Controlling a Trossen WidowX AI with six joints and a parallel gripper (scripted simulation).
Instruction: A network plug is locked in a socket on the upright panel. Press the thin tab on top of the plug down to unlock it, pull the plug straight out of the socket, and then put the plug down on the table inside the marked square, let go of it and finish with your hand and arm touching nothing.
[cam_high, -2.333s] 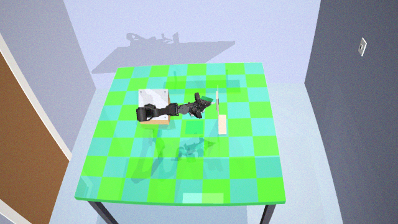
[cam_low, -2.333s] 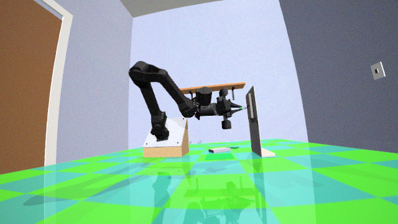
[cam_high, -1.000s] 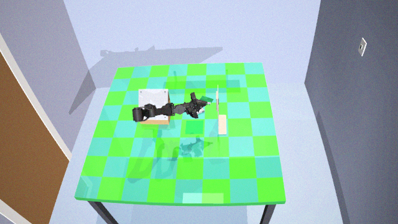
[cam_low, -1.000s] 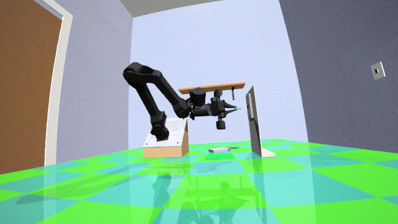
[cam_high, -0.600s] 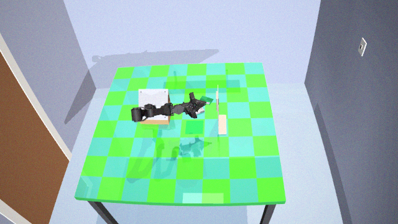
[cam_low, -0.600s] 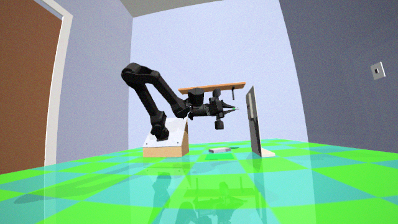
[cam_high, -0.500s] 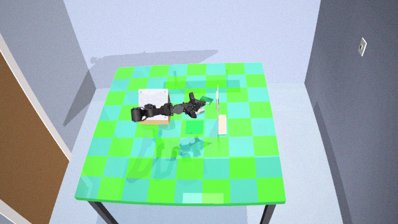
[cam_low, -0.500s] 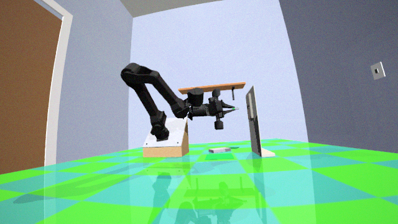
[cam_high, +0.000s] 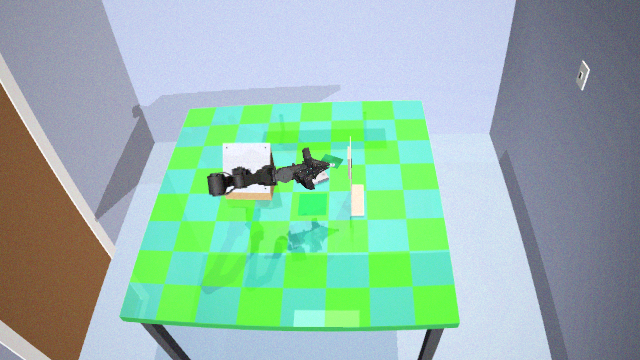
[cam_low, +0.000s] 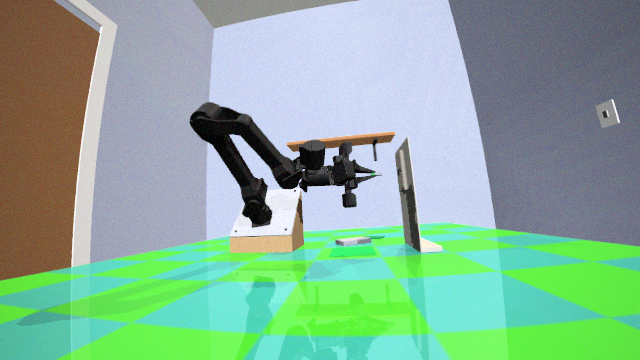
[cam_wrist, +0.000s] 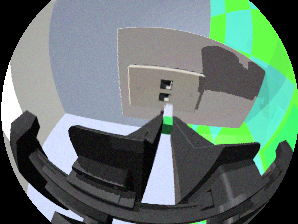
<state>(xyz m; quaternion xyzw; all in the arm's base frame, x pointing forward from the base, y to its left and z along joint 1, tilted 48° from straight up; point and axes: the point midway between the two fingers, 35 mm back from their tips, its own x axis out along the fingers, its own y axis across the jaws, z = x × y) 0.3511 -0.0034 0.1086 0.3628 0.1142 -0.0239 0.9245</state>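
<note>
My gripper tip is now 22 cm above the marked dark-green square, 9 cm past it and 1 cm to the left of it. Also, from my gripper tip: upright white panel: 9 cm ahead, 8 cm below; then flat pale plate: 21 cm below, 14 cm to the left, 7 cm behind; then grey network plug: right at my gripper tip.
</note>
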